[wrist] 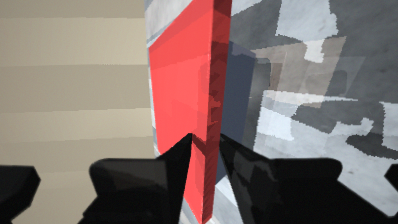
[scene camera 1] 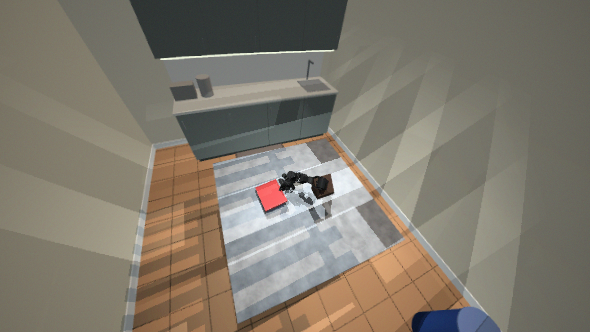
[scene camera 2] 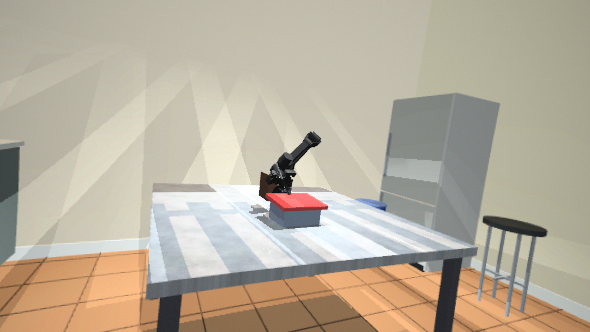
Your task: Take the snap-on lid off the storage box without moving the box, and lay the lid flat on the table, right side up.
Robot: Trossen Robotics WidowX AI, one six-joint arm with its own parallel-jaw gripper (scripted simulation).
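Note:
There is a red lid [scene camera 2: 296, 201] that I can see, and the wrist view gives me the lid [wrist: 188, 62] as well. My own gripper [wrist: 204, 137] is visible too.

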